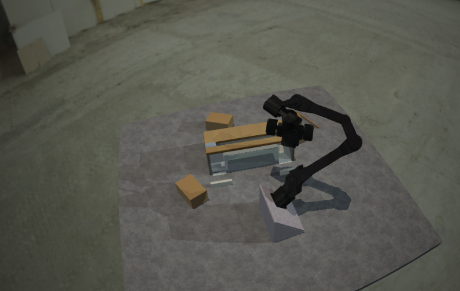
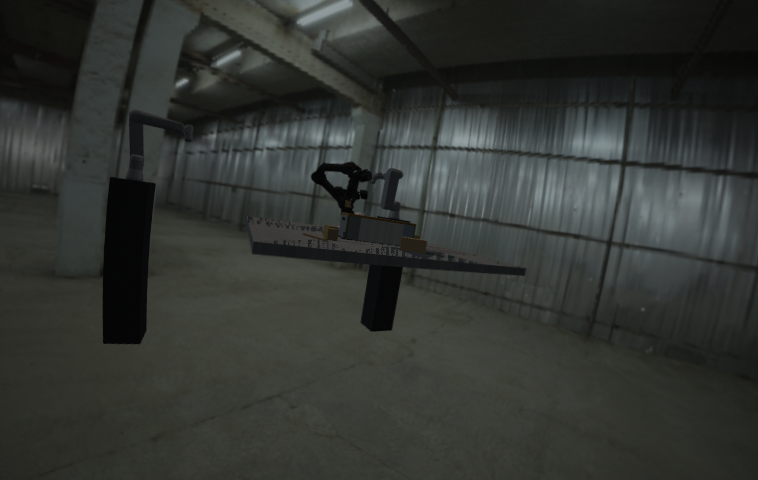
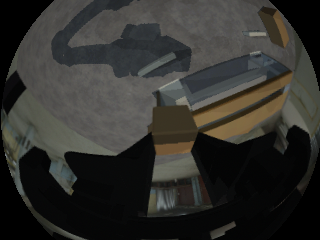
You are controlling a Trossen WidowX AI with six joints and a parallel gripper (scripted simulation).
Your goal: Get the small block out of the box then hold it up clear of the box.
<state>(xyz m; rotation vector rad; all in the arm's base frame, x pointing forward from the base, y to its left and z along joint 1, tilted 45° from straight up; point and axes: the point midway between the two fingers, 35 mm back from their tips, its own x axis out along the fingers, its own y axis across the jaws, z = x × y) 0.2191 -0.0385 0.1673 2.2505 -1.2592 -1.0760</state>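
Now: the small tan block 1 cm behind my gripper tip, 1 cm to the left of it and 1 cm above it. Also, from my gripper tip: box (9 cm ahead, 14 cm to the left, 11 cm below); thin wooden stick (27 cm ahead, 26 cm to the right, 17 cm below).
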